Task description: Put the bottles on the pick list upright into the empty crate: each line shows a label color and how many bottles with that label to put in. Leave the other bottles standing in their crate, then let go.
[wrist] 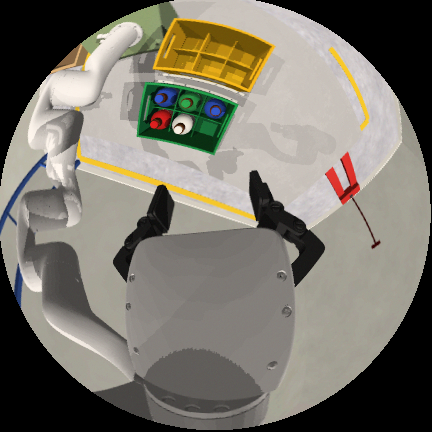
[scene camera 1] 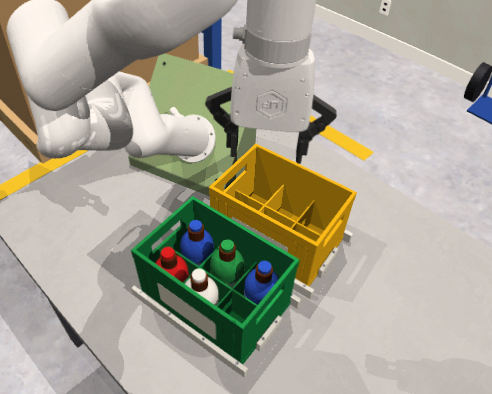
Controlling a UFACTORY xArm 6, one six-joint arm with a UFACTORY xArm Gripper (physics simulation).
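Places are measured from the arm's base along level axes (x left, y back, z up), in millimetres.
Where they show: gripper, fingertip midpoint: (wrist: 207,186) (scene camera 1: 266,154); arm's base, origin of the base link: (scene camera 1: 193,138).
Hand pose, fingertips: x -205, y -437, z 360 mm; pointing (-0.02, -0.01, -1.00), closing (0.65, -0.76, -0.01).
Note:
Each offset is from my fingertips to the centre of the thing. Level surfaces: height alone.
The green crate {dx -29, dy +82, dz -388 mm} (scene camera 1: 230,335) (wrist: 201,143) holds upright bottles: in the row beside the yellow crate, a blue bottle {dx -2, dy +174, dz -390 mm} (scene camera 1: 196,247) (wrist: 167,96), a green bottle {dx +13, dy +92, dz -390 mm} (scene camera 1: 226,266) (wrist: 191,101) and another blue bottle {dx +31, dy +4, dz -390 mm} (scene camera 1: 259,288) (wrist: 216,107); in the other row, a red bottle {dx -89, dy +157, dz -390 mm} (scene camera 1: 175,266) (wrist: 162,118), a white bottle {dx -76, dy +75, dz -390 mm} (scene camera 1: 206,290) (wrist: 185,123) and an empty compartment. The yellow crate {dx +201, dy +114, dz -388 mm} (scene camera 1: 305,255) (wrist: 235,42) shows empty, divided compartments. My gripper (scene camera 1: 267,156) (wrist: 207,186) is open and empty, high above the table, apart from the bottles. No readable pick list shows.
Pale rails (scene camera 1: 202,338) edge the crates on the grey table {dz -475 mm} (scene camera 1: 400,300). The green base plate (scene camera 1: 187,82) with another white arm's mount (scene camera 1: 195,139) stands behind them at the left. Red forks (wrist: 342,185) show at the right in the wrist view.

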